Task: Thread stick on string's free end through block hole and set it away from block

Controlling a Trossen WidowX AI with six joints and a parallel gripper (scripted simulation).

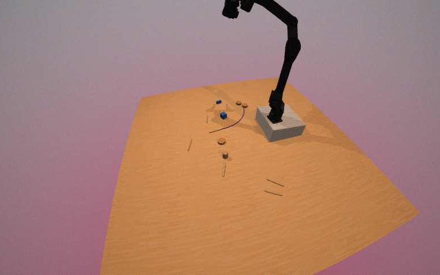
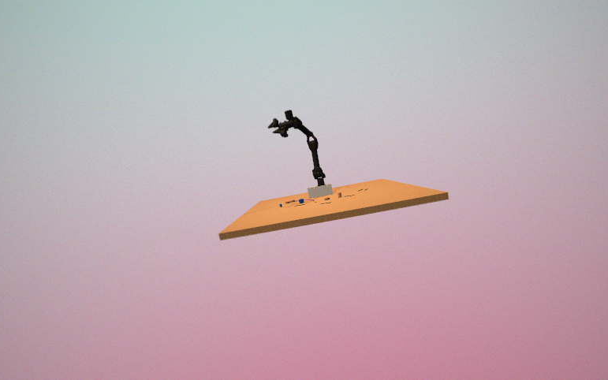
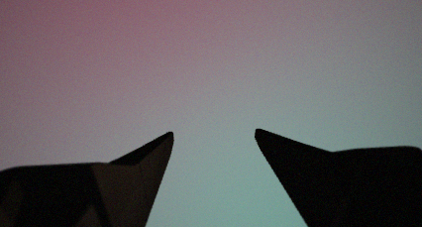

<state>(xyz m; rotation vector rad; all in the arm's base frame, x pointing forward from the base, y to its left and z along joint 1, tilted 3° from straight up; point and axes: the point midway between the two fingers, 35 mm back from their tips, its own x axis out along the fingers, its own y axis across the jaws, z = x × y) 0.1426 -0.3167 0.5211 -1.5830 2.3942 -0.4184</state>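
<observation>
My gripper tip is now 600 mm above the blue block, 130 mm to the right of it and 120 mm short of it. Also, from my gripper tip: small wooden cylinder (600 mm below, 420 mm to the left, 210 mm ahead); then thin stick (610 mm below, 230 mm to the left, 190 mm ahead).
</observation>
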